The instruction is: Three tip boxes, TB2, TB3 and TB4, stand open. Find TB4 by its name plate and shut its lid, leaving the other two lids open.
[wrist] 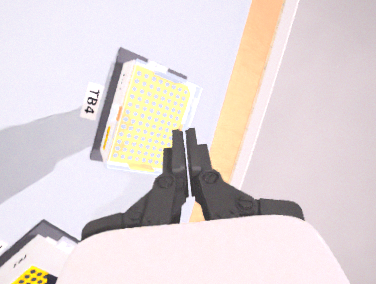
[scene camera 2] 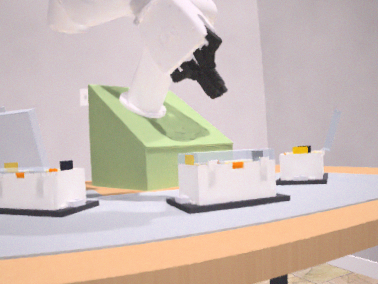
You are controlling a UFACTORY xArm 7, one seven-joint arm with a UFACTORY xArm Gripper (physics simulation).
Scene:
My gripper shows in the wrist view and in scene camera 2. One and the same spot on my gripper: [wrist: 162, 205] is [scene camera 2: 198, 65].

